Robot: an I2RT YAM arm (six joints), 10 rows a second.
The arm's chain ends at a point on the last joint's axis. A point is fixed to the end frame.
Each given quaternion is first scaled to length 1.
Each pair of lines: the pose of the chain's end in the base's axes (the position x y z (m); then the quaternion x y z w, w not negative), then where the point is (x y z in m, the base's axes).
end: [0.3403 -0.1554 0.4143 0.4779 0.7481 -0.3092 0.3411]
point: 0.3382 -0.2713 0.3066
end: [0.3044 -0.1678 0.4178 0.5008 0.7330 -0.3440 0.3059]
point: 0.2848 -0.2840 0.3122
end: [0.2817 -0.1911 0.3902 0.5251 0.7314 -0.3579 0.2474]
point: 0.2436 -0.2992 0.2811
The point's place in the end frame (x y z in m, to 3 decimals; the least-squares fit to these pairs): 0.029 -0.028 0.153
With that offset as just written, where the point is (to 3 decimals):
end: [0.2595 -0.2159 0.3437 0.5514 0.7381 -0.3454 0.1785]
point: 0.206 -0.308 0.227
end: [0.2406 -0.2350 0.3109 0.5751 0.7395 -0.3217 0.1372]
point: 0.180 -0.314 0.188
